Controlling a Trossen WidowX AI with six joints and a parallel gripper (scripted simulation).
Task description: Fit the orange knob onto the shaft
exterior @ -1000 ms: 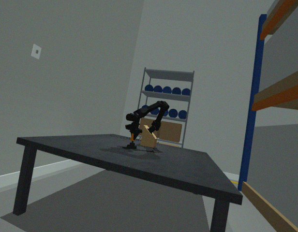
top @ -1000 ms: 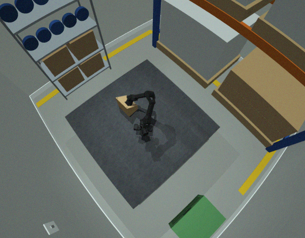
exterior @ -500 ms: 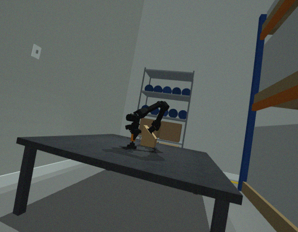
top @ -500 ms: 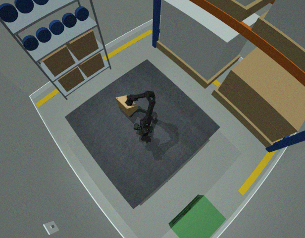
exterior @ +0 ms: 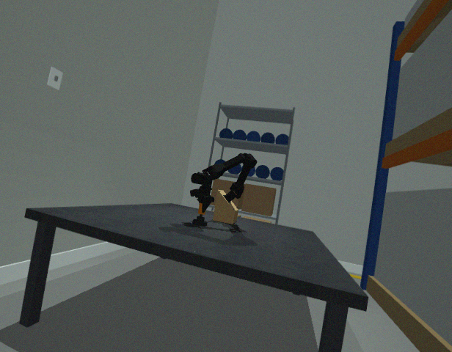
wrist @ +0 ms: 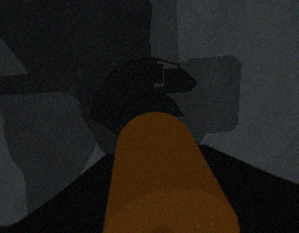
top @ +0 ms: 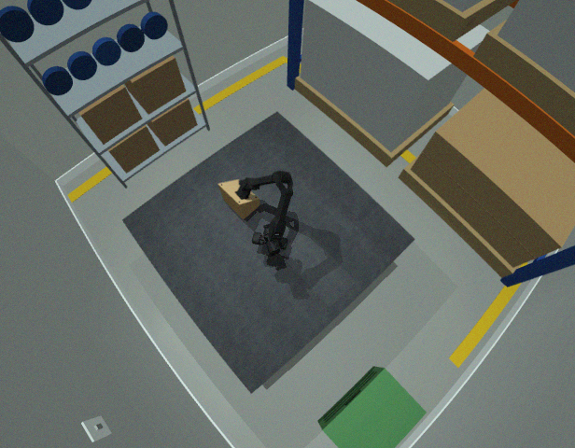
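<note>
The orange knob is 2 cm above my gripper tip. The rest, counted from my gripper tip: dark round pedestal: 4 cm below.
</note>
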